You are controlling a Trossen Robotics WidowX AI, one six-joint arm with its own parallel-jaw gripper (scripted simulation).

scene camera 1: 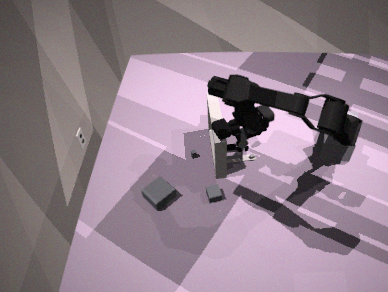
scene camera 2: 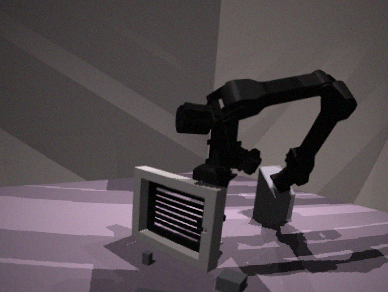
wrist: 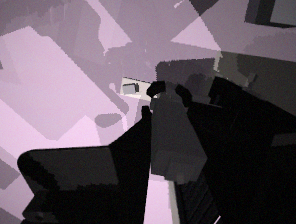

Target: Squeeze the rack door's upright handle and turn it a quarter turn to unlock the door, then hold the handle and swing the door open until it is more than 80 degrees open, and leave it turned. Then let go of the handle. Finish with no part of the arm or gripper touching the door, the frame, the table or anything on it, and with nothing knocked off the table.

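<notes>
A rack (scene camera 1: 219,147) is visible, and the wrist view shows the rack (wrist: 240,69) too. With it is the gripper (scene camera 1: 242,140), which can also be seen in the wrist view, the gripper (wrist: 168,120).
</notes>
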